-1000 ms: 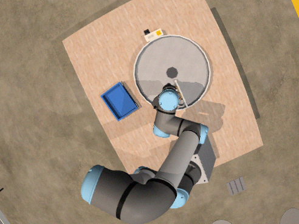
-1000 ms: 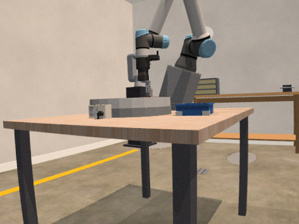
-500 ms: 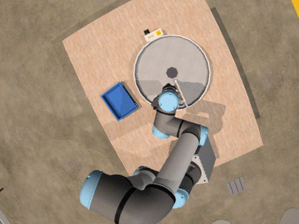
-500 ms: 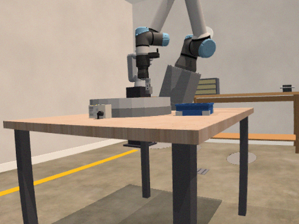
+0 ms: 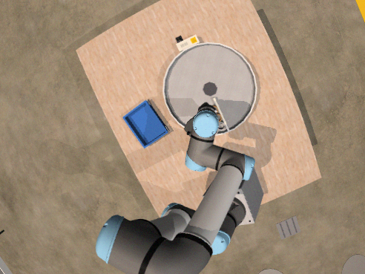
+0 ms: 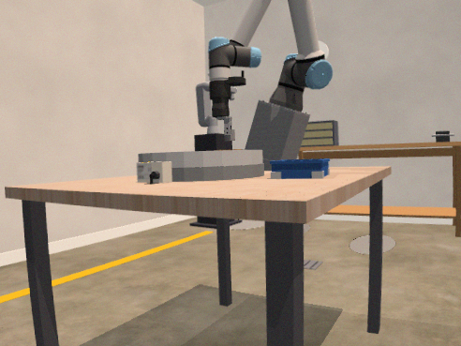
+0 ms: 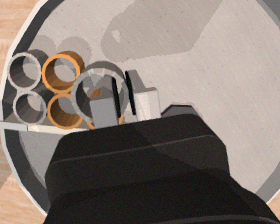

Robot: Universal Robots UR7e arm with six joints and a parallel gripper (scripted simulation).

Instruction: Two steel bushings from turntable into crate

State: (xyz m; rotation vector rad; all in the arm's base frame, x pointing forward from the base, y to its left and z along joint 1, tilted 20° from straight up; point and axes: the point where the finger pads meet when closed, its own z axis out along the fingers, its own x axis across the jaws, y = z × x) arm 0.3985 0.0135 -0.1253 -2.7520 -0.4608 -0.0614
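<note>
The blue crate lies 29 cm to the left of my hand, 13 cm below it and 4 cm ahead of it. The rest, counted from my hand: grey turntable 11 cm below, 8 cm ahead, 6 cm to the right.
</note>
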